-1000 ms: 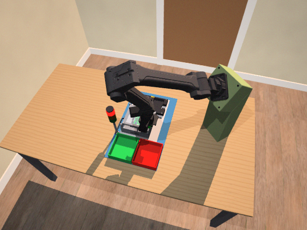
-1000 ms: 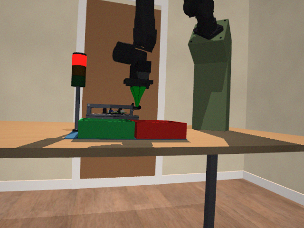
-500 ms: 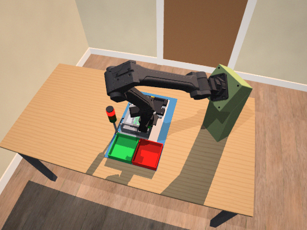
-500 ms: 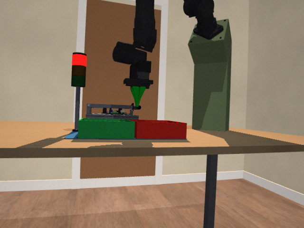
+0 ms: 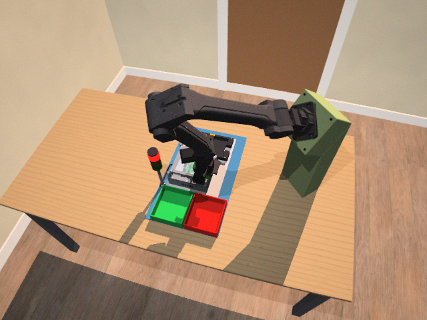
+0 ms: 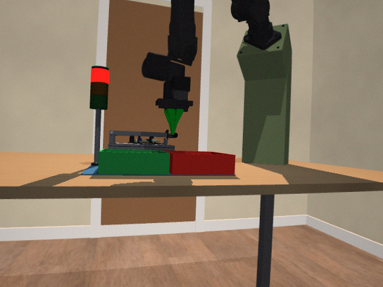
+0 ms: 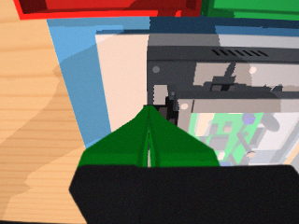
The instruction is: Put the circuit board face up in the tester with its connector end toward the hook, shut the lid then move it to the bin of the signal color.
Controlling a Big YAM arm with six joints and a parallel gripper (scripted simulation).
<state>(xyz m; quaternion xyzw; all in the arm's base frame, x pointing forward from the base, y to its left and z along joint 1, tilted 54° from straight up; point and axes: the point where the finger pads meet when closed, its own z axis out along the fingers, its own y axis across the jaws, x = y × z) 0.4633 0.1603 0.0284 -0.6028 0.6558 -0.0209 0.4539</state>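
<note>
Right now my hand is 10 mm short of the latch hook and 10 mm above it. Also, from my hand: tester plate: 90 mm ahead, 40 mm to the right, 30 mm below; then green circuit board: 80 mm ahead, 40 mm to the right, 30 mm below; then tester lid: 90 mm ahead, 50 mm to the right, 10 mm below.
</note>
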